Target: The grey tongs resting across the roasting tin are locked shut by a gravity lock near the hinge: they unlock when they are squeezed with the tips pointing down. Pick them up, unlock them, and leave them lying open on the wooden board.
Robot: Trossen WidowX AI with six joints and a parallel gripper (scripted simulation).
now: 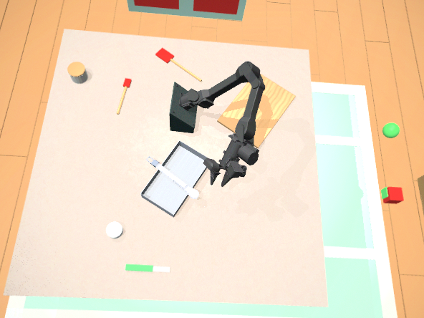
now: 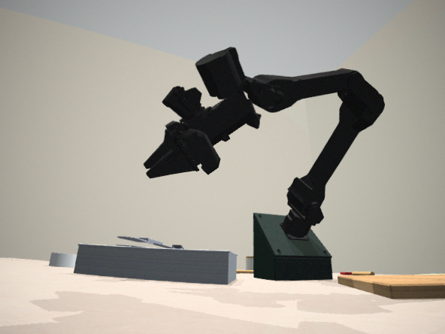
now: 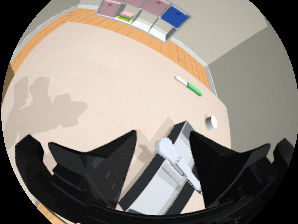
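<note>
Now: the roasting tin 170 mm to the right of my gripper tip, 150 mm below it and 60 mm behind it. Round my gripper tip: lidded jar (710 mm to the right, 530 mm behind, 140 mm below); then white disc (400 mm to the right, 200 mm ahead, 160 mm below); then wooden board (480 mm behind, 180 mm to the left, 170 mm below).
</note>
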